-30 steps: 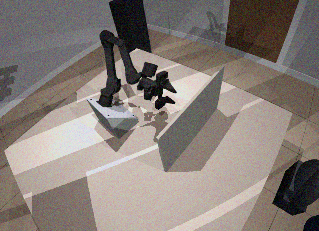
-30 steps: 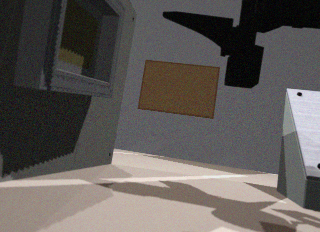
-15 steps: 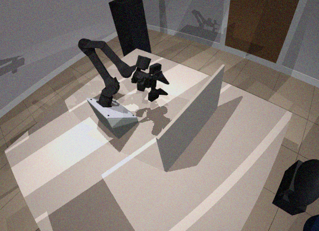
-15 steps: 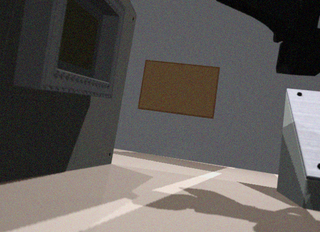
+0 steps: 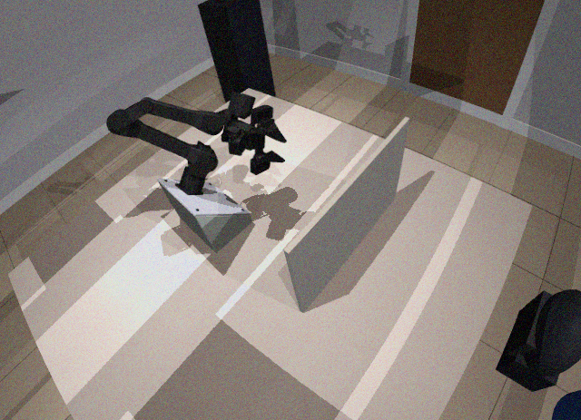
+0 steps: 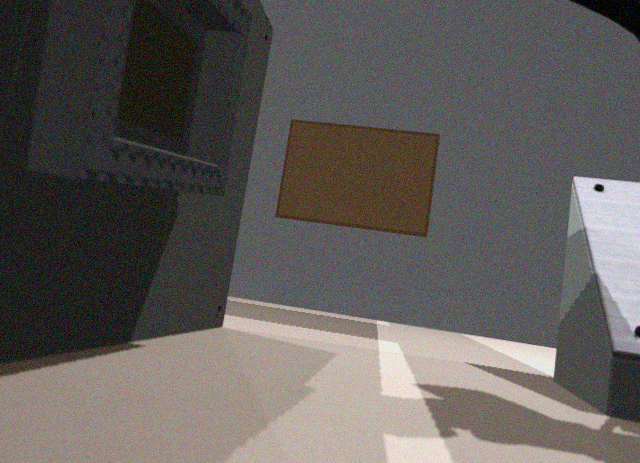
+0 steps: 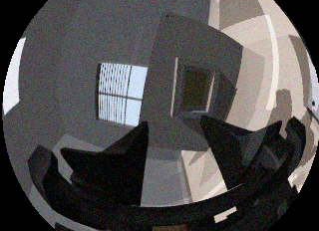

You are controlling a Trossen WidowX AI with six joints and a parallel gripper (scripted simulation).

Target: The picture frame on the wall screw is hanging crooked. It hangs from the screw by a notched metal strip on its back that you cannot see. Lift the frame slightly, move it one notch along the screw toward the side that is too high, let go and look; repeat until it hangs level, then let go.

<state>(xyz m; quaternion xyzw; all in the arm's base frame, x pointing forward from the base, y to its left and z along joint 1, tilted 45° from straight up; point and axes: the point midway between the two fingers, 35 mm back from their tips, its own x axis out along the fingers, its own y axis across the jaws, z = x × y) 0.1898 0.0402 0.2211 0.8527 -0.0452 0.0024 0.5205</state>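
Right now the picture frame is 20 cm ahead of my gripper tip, 2 cm to the right of it and 9 cm below it. From my gripper tip the other things lie so: wall panel (21 cm ahead, 1 cm to the right, 10 cm below).
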